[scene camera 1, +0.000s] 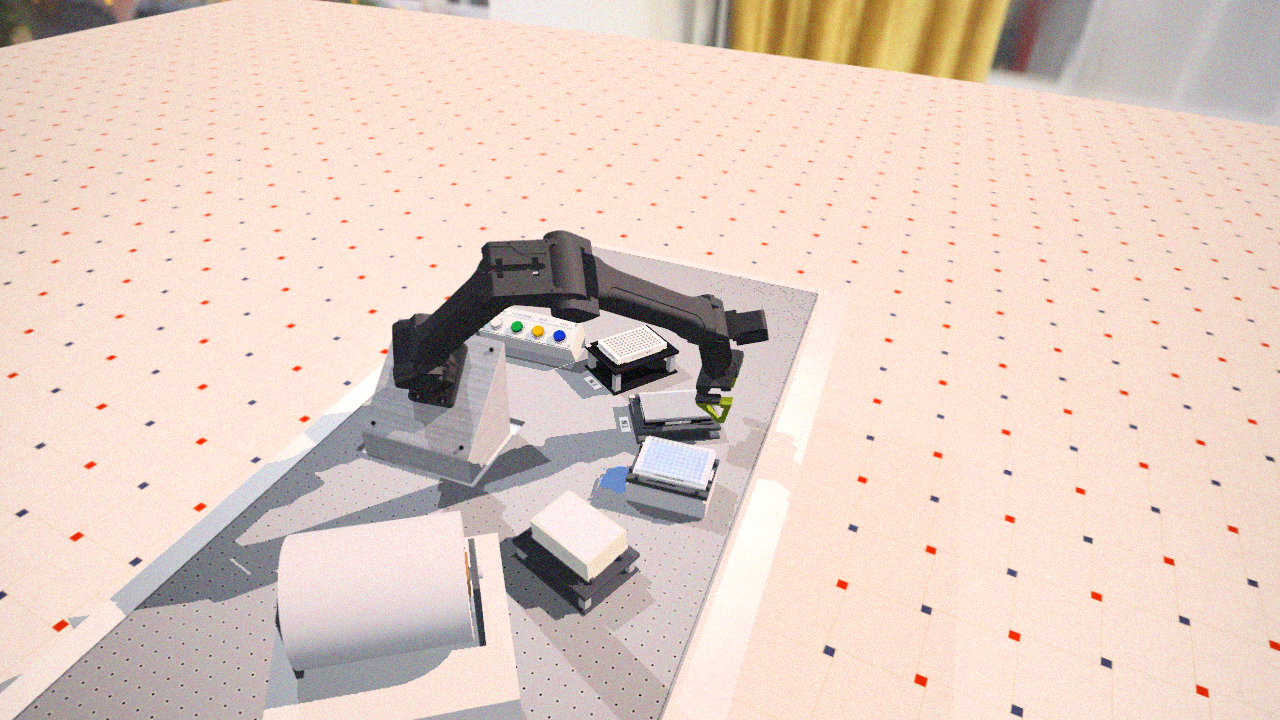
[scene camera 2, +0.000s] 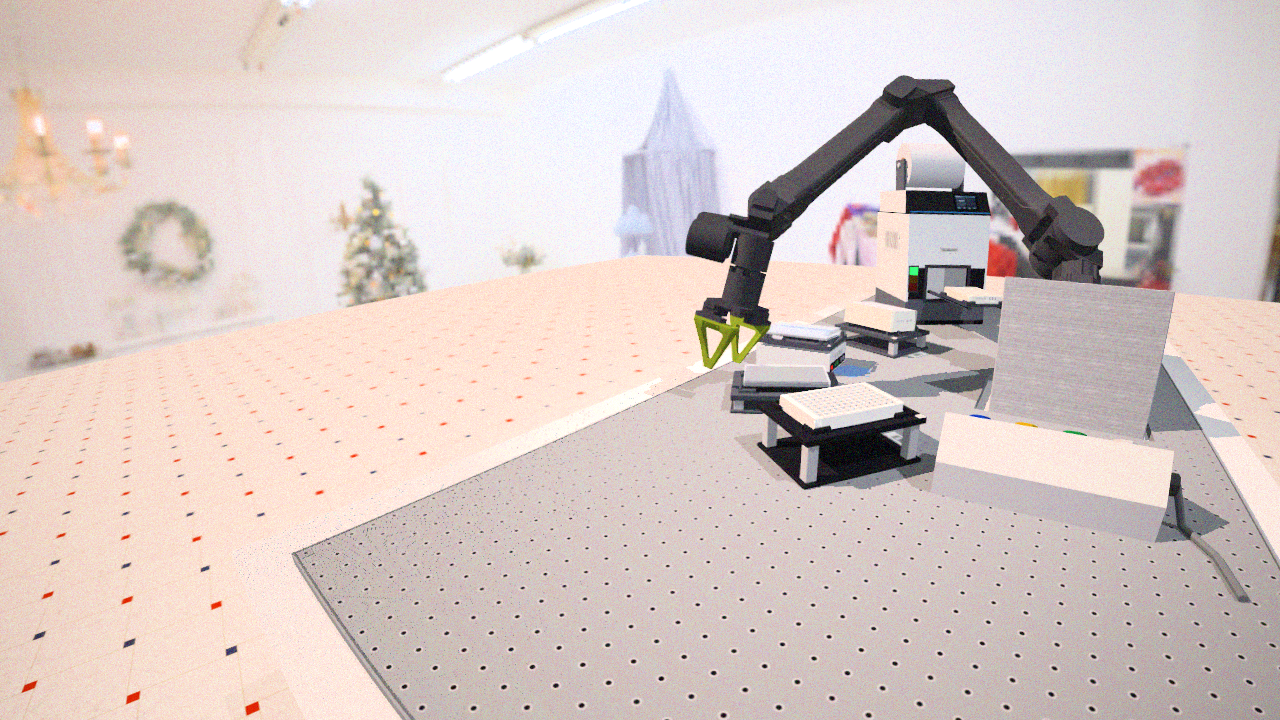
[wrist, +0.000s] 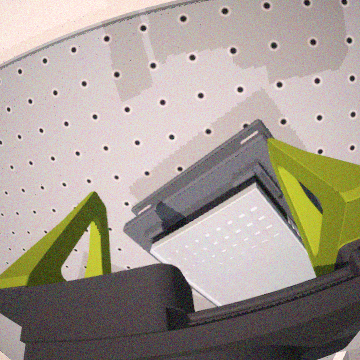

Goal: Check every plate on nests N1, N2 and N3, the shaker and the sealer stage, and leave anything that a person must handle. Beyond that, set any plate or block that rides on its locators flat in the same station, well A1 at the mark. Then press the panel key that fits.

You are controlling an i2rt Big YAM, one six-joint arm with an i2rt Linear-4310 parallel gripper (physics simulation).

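Note:
My gripper is open and empty, above the low dark grey nest N1. N1 bears a pale plate; a dark gap shows along its edge in the wrist view, and its exact seating is unclear. A white plate lies on the raised black nest. A bluish plate is on the shaker. A white block-like item sits on another dark nest. A pale plate is at the sealer stage.
The panel has white, green, yellow and blue keys and stands beside the raised black nest. The sealer has a large roll on top. The arm's metal pedestal stands across from the nests.

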